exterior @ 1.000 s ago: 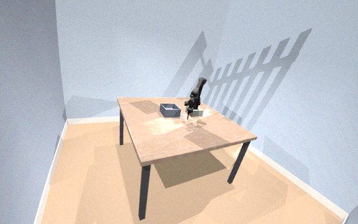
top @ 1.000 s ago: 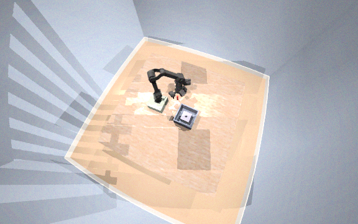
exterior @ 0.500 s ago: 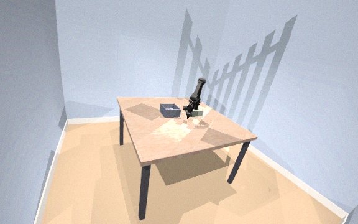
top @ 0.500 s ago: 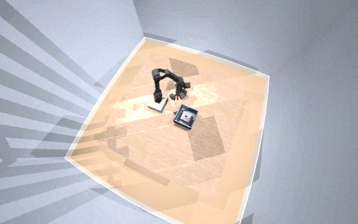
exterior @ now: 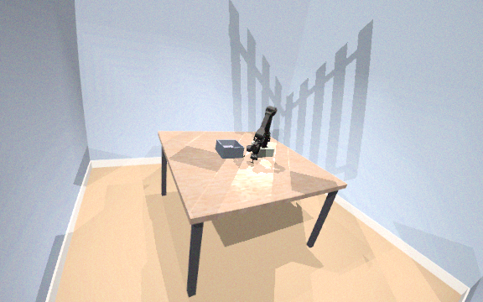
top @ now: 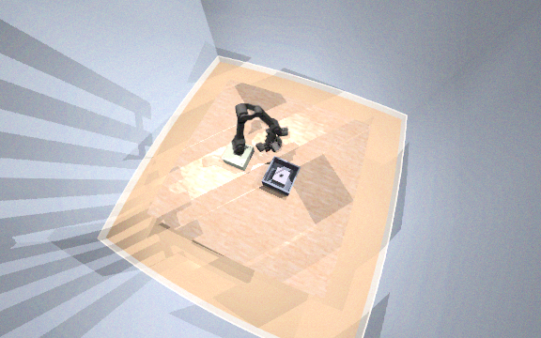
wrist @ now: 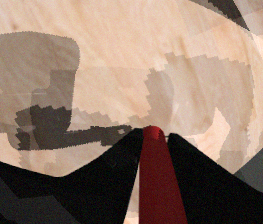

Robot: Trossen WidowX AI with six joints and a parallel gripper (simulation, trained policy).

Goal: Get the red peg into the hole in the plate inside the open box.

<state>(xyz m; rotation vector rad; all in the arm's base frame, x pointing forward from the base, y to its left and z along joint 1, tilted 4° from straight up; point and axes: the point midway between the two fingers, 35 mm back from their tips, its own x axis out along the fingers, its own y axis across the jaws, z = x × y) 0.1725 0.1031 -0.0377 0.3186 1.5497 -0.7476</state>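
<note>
The red peg lies 1 cm to the left of my gripper tip and 3 cm above it. From my gripper tip the other things lie so: grey plate 15 cm ahead, 16 cm to the right, 4 cm above; dark box 15 cm ahead, 16 cm to the right, 2 cm above.
</note>
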